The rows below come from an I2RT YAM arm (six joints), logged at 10 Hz.
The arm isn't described. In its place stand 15 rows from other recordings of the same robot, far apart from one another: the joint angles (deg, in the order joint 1, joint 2, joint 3, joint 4, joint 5, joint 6), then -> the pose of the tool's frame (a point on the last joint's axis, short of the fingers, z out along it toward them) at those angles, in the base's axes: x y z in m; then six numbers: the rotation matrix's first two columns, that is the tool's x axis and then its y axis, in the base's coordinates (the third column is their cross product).
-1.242 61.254 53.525 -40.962 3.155 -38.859 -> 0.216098 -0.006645 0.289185 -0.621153 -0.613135 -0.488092 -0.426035 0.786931 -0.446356
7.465 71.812 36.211 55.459 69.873 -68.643 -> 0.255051 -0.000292 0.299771 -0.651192 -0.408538 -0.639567 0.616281 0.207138 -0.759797
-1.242 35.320 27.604 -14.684 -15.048 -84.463 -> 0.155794 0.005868 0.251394 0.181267 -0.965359 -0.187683 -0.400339 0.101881 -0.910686
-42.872 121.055 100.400 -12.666 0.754 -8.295 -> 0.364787 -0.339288 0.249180 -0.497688 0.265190 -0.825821 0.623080 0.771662 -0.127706
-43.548 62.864 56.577 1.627 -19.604 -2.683 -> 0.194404 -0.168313 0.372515 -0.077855 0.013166 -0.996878 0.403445 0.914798 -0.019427
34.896 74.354 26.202 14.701 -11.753 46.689 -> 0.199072 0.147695 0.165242 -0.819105 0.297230 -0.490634 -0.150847 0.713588 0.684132
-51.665 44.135 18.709 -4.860 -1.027 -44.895 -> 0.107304 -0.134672 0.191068 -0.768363 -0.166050 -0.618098 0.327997 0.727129 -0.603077
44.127 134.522 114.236 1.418 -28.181 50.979 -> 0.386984 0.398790 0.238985 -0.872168 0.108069 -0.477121 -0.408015 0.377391 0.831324
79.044 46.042 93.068 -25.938 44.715 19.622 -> 0.034569 0.046786 0.559425 -0.127976 0.594514 -0.793836 -0.562594 0.615659 0.551772
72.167 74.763 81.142 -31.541 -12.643 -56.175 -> 0.080122 0.274504 0.408838 0.749570 -0.316880 -0.581146 -0.659005 -0.274883 -0.700109
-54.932 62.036 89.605 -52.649 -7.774 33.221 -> 0.109996 -0.148312 0.466935 0.201992 0.657055 -0.726276 0.752954 0.370038 0.544181
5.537 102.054 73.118 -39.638 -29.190 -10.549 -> 0.353621 0.051724 0.207835 -0.863001 -0.244236 -0.442242 -0.426771 0.820904 0.379451
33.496 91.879 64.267 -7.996 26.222 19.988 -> 0.308634 0.185387 0.255293 -0.523125 0.021518 -0.851985 -0.017765 0.999189 0.036144
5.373 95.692 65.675 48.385 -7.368 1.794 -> 0.389924 0.041259 0.340033 0.306880 0.060047 -0.949852 -0.223756 0.974587 -0.010680
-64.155 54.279 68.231 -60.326 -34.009 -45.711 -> 0.087927 -0.135845 0.370210 -0.633955 -0.052391 -0.771593 0.177584 0.961182 -0.211171
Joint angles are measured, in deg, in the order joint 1, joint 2, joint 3, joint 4, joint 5, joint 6. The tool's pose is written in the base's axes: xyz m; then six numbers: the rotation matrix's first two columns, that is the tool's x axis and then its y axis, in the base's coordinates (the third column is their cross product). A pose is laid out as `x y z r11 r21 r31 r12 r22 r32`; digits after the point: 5 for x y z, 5 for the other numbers.
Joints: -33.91, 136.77, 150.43, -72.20, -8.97, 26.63
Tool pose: 0.41243 -0.27056 0.31737 -0.41609 0.81319 -0.40693 0.74955 0.56008 0.35282
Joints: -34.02, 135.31, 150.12, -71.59, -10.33, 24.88
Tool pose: 0.40882 -0.26826 0.32859 -0.43172 0.79079 -0.43390 0.71718 0.59268 0.36658
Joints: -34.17, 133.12, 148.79, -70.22, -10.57, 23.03
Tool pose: 0.40358 -0.26607 0.34135 -0.43872 0.76263 -0.47531 0.69078 0.62451 0.36442
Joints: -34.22, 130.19, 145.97, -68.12, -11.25, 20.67
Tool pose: 0.39780 -0.26215 0.35331 -0.45256 0.72647 -0.51713 0.65491 0.66436 0.36017
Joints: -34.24, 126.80, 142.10, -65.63, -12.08, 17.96
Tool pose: 0.39115 -0.25721 0.36366 -0.46972 0.68444 -0.55759 0.61455 0.70695 0.35008
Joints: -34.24, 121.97, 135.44, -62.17, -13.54, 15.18
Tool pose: 0.38145 -0.24954 0.37128 -0.48960 0.64118 -0.59092 0.56728 0.74889 0.34257
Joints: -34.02, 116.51, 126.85, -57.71, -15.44, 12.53
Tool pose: 0.37119 -0.23913 0.37305 -0.51071 0.59704 -0.61864 0.51286 0.78907 0.33814
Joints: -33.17, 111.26, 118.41, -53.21, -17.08, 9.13
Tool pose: 0.36257 -0.22450 0.37177 -0.53918 0.53363 -0.65156 0.44357 0.83758 0.31891
